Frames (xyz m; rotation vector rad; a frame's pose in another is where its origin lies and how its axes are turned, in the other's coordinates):
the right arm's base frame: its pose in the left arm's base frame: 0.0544 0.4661 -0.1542 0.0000 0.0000 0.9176
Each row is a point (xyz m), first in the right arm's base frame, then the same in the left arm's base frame.
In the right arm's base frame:
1: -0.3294 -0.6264 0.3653
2: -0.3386 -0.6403 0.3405
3: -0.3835 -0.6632 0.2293
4: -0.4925 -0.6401 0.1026
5: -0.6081 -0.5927 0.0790
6: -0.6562 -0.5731 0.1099
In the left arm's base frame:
1: 0.3517 -0.1762 0.2111
2: 0.3571 -0.1919 0.1863
3: 0.3480 -0.2415 0.0751
4: 0.2634 -0.3140 -0.0516
5: 0.1555 -0.3770 -0.0752
6: 0.1107 -0.4033 -0.0443

